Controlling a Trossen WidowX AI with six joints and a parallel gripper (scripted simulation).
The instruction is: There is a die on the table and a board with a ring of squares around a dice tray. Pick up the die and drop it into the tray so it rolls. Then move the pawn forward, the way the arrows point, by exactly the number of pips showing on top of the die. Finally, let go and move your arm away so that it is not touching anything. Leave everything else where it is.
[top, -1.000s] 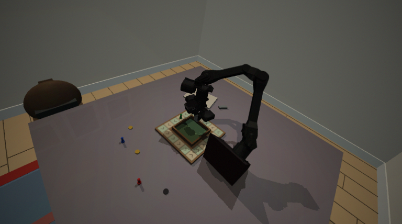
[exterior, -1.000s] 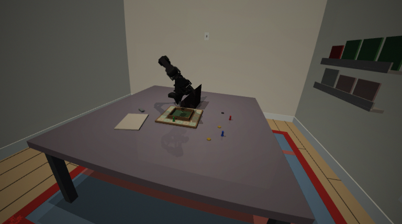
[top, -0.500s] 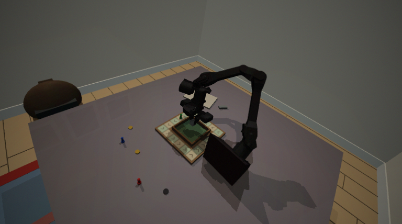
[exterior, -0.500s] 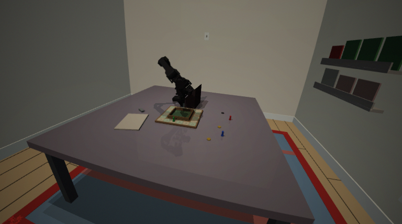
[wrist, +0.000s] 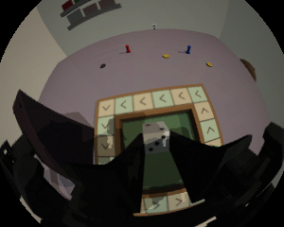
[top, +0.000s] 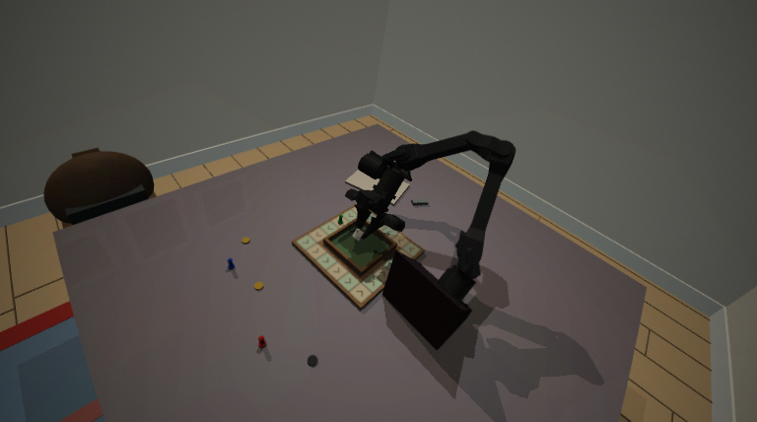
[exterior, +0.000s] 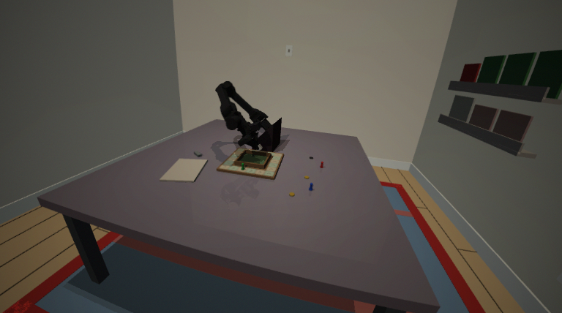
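Right now the white die is right at my gripper tip. Also, from my gripper tip: green pawn: 120 mm ahead, 50 mm to the right, 60 mm below; black disc: 130 mm behind, 290 mm to the left, 80 mm below; green dice tray: 10 mm ahead, 30 mm to the right, 80 mm below.
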